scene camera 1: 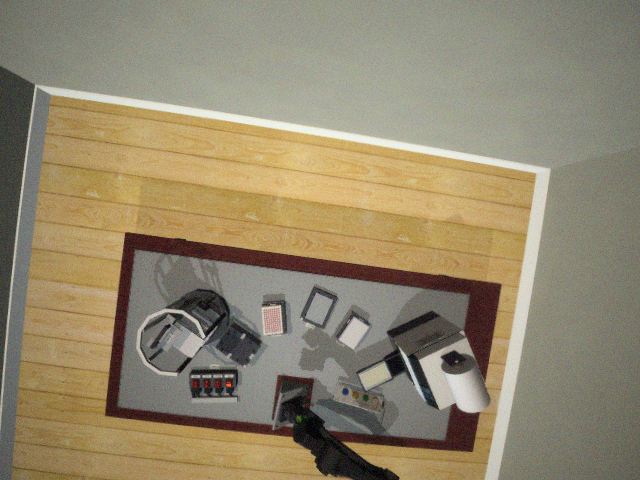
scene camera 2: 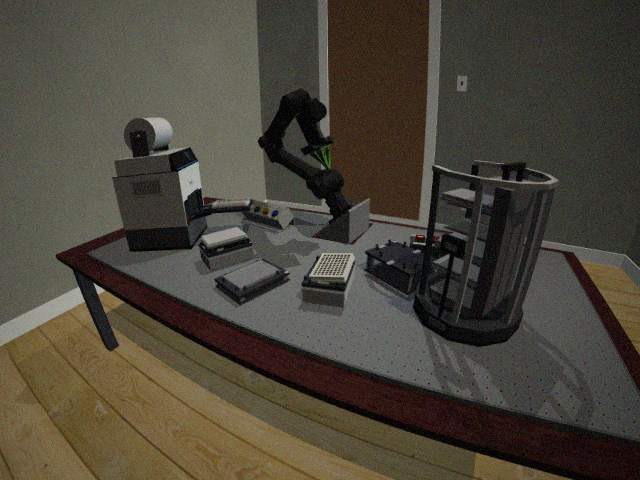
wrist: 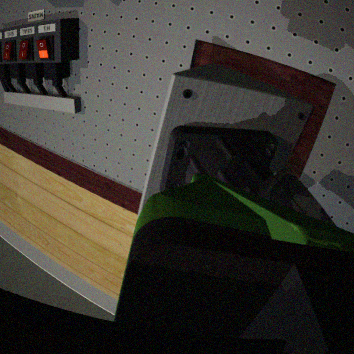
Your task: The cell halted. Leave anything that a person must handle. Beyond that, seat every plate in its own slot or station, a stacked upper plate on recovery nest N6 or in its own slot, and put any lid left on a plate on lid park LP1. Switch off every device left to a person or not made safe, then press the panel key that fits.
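Places are measured from the arm's base along level axes (x right, y ahead, z up), in centimetres.
Pixels of known places: gripper, between the fingertips: (scene camera 1: 297,416) (scene camera 2: 329,168) (wrist: 196,187); arm's base, origin of its link: (scene camera 1: 289,407) (scene camera 2: 345,214) (wrist: 216,162).
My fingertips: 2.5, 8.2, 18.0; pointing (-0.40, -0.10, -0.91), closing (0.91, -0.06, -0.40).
For each thing: its top centre in the pictures, then the offset to it from my fingertips, as dx, dy, dz. "*": a spot on its surface instead.
- well plate, centre of its top: (scene camera 2: 332,262) (scene camera 1: 272,320) -17.1, +31.1, -16.3
- white-topped plate, centre of its top: (scene camera 2: 223,235) (scene camera 1: 353,333) +19.9, +31.2, -15.9
- flat framed nest, a spot on its surface: (scene camera 2: 251,273) (scene camera 1: 318,308) * +2.6, +38.7, -20.8
- switch bank, centre of its top: (wrist: 14,69) (scene camera 2: 443,235) (scene camera 1: 211,391) -38.5, -6.2, -18.8
- key panel, centre of its top: (scene camera 2: 265,204) (scene camera 1: 359,403) +28.5, -0.2, -15.7
- round plate carousel, centre of its top: (scene camera 2: 493,159) (scene camera 1: 169,344) -49.4, +25.9, +10.5
- end with a dark nest, a spot on its surface: (scene camera 2: 395,256) (scene camera 1: 241,344) * -28.9, +17.5, -18.1
My gripper (scene camera 1: 298,416) (scene camera 2: 324,154) (wrist: 196,187) has green fingers, is shut and holds nothing. It hangs high over the arm's grey base mount (wrist: 225,102) at the table's near edge. A well plate (scene camera 1: 272,318) (scene camera 2: 333,266) sits on a station mid-table. A white-topped plate (scene camera 1: 353,330) (scene camera 2: 225,238) sits on another station, with a flat framed nest (scene camera 1: 318,307) (scene camera 2: 251,273) between them. The switch bank (scene camera 1: 214,385) (wrist: 38,53) shows red rockers; the rightmost one in the wrist view glows orange. The key panel (scene camera 1: 359,396) (scene camera 2: 266,211) carries coloured keys.
A round plate carousel (scene camera 1: 175,330) (scene camera 2: 486,248) stands at one end with a dark nest (scene camera 1: 238,343) (scene camera 2: 395,256) beside it. A boxy device with a paper roll (scene camera 1: 439,356) (scene camera 2: 157,196) stands at the other end, with its tray (scene camera 1: 376,374) out.
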